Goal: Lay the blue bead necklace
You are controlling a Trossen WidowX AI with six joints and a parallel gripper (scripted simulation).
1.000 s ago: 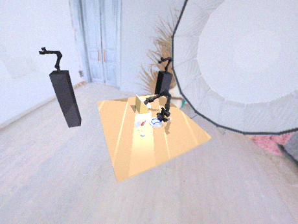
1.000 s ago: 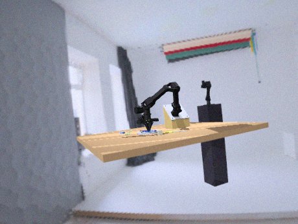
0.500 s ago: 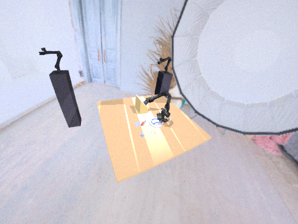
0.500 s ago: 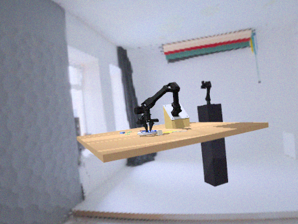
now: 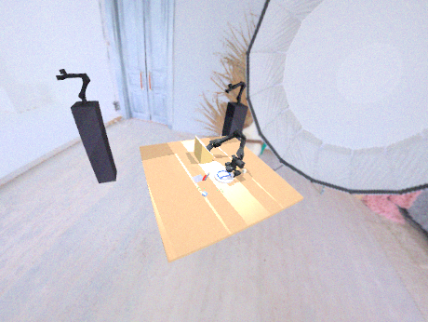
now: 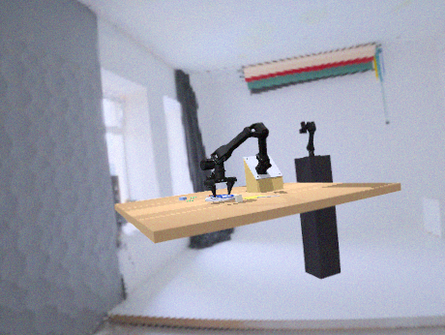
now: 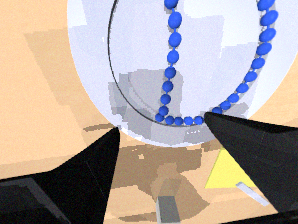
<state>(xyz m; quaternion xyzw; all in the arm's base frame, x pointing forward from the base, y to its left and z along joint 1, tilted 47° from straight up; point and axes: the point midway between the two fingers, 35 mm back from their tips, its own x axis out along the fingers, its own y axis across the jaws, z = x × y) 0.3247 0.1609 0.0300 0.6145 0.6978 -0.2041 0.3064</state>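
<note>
Right now the round bead board is 20 mm behind my gripper tip, 60 mm to the right of it and 10 mm below it. Also, from my gripper tip: yellow flat piece (150 mm behind, 100 mm to the left, 20 mm below); red-and-grey object (50 mm behind, 240 mm to the right, 10 mm below); white cylinder (20 mm behind, 170 mm to the left).
</note>
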